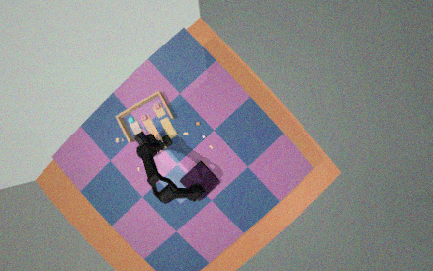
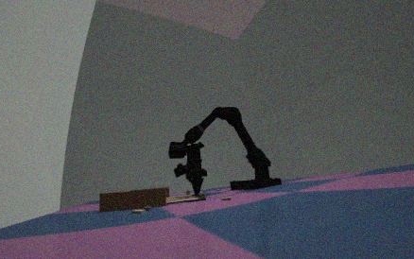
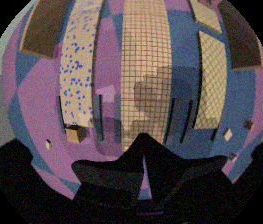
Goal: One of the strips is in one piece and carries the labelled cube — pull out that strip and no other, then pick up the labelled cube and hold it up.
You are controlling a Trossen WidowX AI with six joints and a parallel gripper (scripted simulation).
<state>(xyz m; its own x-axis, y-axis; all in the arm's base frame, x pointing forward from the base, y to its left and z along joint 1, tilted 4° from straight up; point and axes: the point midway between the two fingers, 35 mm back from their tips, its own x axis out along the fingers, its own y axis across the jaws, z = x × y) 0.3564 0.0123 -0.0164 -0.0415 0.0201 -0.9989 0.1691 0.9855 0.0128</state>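
My gripper tip is now 60 mm short of the strip and 110 mm to the left of it.
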